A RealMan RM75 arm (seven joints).
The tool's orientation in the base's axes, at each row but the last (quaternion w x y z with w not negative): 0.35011, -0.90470, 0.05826, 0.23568; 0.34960, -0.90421, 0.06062, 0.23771; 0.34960, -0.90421, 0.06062, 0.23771; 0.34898, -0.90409, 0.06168, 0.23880; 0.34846, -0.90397, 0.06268, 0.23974; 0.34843, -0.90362, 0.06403, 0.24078; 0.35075, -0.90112, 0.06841, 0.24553; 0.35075, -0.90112, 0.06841, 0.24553; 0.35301, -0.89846, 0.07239, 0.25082; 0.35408, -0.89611, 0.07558, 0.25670; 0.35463, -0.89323, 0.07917, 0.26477; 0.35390, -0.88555, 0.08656, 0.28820
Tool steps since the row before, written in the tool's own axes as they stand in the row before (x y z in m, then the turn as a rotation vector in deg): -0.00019, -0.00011, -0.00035, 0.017, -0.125, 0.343; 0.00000, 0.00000, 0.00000, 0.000, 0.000, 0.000; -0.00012, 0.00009, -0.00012, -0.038, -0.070, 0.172; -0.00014, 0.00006, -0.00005, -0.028, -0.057, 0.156; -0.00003, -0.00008, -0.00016, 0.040, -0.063, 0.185; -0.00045, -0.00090, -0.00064, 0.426, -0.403, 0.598; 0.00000, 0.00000, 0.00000, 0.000, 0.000, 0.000; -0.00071, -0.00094, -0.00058, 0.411, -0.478, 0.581; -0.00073, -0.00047, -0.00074, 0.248, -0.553, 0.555; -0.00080, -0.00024, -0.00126, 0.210, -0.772, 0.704; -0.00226, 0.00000, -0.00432, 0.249, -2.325, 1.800; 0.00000, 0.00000, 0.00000, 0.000, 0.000, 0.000
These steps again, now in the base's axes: 0.00000, -0.00016, 0.00038, -0.083, 0.321, -0.153; 0.00000, 0.00000, 0.00000, 0.000, 0.000, 0.000; -0.00008, -0.00015, 0.00008, -0.081, 0.164, -0.050; -0.00012, -0.00009, 0.00006, -0.069, 0.144, -0.053; 0.00006, -0.00005, 0.00017, -0.019, 0.171, -0.100; 0.00011, 0.00023, 0.00117, 0.254, 0.719, -0.347; 0.00000, 0.00000, 0.00000, 0.000, 0.000, 0.000; -0.00011, 0.00028, 0.00128, 0.270, 0.763, -0.283; -0.00019, -0.00018, 0.00111, 0.162, 0.793, -0.141; -0.00010, -0.00071, 0.00133, 0.139, 1.053, -0.083; -0.00011, -0.00302, 0.00382, 0.226, 2.938, 0.149; 0.00000, 0.00000, 0.00000, 0.000, 0.000, 0.000
